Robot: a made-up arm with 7 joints. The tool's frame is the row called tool.
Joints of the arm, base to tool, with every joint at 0 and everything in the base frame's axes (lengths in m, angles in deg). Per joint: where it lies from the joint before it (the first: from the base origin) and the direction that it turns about. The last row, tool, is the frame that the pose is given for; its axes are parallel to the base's.
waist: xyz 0.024 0.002 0.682 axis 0 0 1
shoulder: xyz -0.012 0.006 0.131 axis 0 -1 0
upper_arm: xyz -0.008 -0.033 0.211 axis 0 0 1
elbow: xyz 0.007 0.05 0.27 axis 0 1 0
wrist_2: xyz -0.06 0.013 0.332 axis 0 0 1
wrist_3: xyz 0.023 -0.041 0.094 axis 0 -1 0
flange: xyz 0.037 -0.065 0.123 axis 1 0 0
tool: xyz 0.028 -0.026 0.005
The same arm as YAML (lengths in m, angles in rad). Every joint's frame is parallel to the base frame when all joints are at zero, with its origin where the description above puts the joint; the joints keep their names.
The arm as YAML. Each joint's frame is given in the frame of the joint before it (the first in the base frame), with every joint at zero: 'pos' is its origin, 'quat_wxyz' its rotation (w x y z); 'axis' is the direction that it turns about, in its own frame. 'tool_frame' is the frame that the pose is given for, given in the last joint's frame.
length_unit: m
angle_unit: rad
joints:
  - joint: waist
    pos: [0.024, 0.002, 0.682]
    quat_wxyz: [1.0, 0.0, 0.0, 0.0]
    axis: "+z"
  - joint: shoulder
    pos: [-0.012, 0.006, 0.131]
    quat_wxyz: [1.0, 0.0, 0.0, 0.0]
    axis: "-y"
  - joint: upper_arm
    pos: [-0.008, -0.033, 0.211]
    quat_wxyz: [1.0, 0.0, 0.0, 0.0]
    axis: "+z"
  - joint: elbow
    pos: [0.007, 0.05, 0.27]
    quat_wxyz: [1.0, 0.0, 0.0, 0.0]
    axis: "+y"
  - joint: wrist_2
    pos: [-0.06, 0.013, 0.332]
    quat_wxyz: [1.0, 0.0, 0.0, 0.0]
    axis: "+z"
  - joint: wrist_3
    pos: [0.023, -0.041, 0.094]
    quat_wxyz: [1.0, 0.0, 0.0, 0.0]
    axis: "-y"
  - joint: flange
    pos: [0.037, -0.065, 0.123]
    quat_wxyz: [1.0, 0.0, 0.0, 0.0]
    axis: "+x"
tool_frame:
  pos: [0.028, -0.026, 0.005]
  quat_wxyz: [1.0, 0.0, 0.0, 0.0]

